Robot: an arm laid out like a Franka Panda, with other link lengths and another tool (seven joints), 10 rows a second.
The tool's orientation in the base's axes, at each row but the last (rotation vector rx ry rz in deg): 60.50, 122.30, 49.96; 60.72, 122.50, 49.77; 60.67, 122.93, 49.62; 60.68, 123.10, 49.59; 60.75, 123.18, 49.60; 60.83, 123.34, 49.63; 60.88, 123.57, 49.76; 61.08, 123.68, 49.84; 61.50, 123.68, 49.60; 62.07, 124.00, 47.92; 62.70, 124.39, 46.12; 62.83, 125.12, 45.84; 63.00, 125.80, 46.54
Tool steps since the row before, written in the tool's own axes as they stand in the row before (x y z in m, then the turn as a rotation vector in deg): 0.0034, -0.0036, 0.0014, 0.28, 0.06, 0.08; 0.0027, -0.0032, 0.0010, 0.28, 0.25, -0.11; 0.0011, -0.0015, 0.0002, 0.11, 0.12, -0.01; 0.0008, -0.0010, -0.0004, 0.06, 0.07, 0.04; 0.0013, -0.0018, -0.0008, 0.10, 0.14, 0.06; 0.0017, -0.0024, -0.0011, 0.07, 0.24, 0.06; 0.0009, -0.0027, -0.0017, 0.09, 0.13, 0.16; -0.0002, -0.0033, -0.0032, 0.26, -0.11, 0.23; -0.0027, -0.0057, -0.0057, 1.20, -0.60, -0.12; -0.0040, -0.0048, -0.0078, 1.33, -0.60, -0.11; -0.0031, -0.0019, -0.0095, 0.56, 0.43, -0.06; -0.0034, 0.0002, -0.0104, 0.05, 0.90, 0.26; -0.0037, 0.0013, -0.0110, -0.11, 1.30, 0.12
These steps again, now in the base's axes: -0.0023, 0.0016, -0.0043, -0.06, 0.28, -0.06; -0.0021, 0.0010, -0.0036, -0.11, 0.32, 0.20; -0.0011, 0.0003, -0.0015, -0.01, 0.15, 0.07; -0.0012, 0.0001, -0.0007, 0.03, 0.09, 0.02; -0.0021, 0.0000, -0.0011, 0.06, 0.17, 0.05; -0.0028, 0.0000, -0.0015, 0.12, 0.19, 0.13; -0.0029, -0.0010, -0.0012, 0.13, 0.18, -0.02; -0.0037, -0.0027, -0.0005, -0.02, 0.23, -0.28; -0.0054, -0.0066, -0.0002, -0.98, 0.68, -0.62; -0.0059, -0.0078, 0.0023, -1.04, 0.80, -0.65; -0.0061, -0.0059, 0.0055, -0.11, 0.66, 0.23; -0.0055, -0.0054, 0.0078, 0.61, 0.55, 0.46; -0.0051, -0.0054, 0.0090, 0.79, 0.57, 0.87
